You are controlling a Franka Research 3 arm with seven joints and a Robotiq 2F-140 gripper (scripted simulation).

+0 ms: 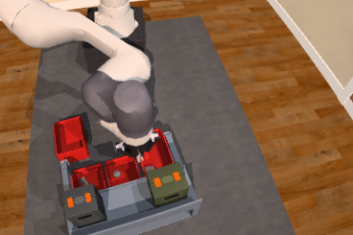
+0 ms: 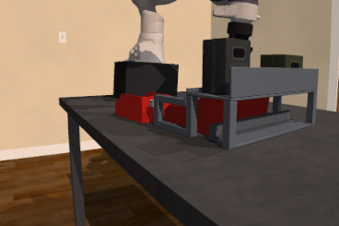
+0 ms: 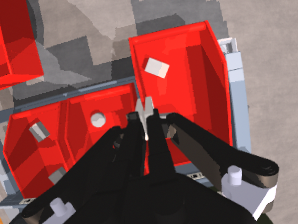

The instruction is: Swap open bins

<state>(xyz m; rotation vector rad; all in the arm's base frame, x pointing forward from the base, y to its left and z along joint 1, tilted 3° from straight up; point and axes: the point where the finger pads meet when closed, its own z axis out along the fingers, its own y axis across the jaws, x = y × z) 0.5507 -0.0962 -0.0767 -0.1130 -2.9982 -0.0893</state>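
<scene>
The shelf lip lies 50 mm behind my hand, 60 mm to the right of it and 80 mm below it. From my hand the other things lie so: grey box (120 mm ahead, 200 mm to the right, 70 mm above); then olive box (150 mm ahead, 30 mm to the left, 60 mm above).
</scene>
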